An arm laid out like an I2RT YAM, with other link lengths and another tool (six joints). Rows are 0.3 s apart.
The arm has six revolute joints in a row. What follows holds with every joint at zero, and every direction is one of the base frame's.
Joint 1 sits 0.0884 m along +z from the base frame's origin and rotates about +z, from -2.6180 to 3.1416 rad.
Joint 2 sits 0.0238 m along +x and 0.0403 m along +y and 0.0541 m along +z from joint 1 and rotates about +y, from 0.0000 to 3.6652 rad.
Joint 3 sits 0.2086 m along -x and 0.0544 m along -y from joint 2 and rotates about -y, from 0.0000 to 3.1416 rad.
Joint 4 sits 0.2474 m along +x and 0.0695 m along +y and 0.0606 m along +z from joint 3 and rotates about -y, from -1.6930 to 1.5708 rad.
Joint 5 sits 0.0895 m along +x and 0.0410 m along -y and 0.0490 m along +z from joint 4 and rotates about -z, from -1.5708 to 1.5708 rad.
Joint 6 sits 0.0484 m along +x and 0.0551 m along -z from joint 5 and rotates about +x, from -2.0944 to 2.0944 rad.
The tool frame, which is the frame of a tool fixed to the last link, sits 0.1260 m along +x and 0.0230 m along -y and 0.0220 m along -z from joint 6; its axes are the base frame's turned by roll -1.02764, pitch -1.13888 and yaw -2.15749 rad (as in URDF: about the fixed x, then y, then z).
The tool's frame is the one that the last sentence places.
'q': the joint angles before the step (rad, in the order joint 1, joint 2, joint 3, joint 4, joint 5, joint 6). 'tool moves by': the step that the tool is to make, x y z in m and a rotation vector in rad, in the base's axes. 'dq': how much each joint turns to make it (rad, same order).
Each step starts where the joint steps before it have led.
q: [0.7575, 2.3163, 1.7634, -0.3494, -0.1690, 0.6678]
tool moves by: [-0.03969, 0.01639, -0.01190, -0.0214, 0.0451, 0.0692]
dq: [0.0695, -0.0023, -0.0305, -0.0169, -0.0134, 0.0107]
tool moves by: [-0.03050, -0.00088, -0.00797, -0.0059, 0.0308, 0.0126]
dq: [0.0412, -0.0583, -0.1164, 0.0396, 0.0008, 0.0350]
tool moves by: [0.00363, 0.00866, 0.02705, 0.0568, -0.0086, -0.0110]
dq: [-0.0025, -0.0508, 0.0055, -0.0026, -0.0193, 0.0252]
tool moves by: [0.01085, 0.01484, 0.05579, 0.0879, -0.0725, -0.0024]
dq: [0.0030, -0.0893, 0.0297, -0.0040, 0.0023, 0.0052]
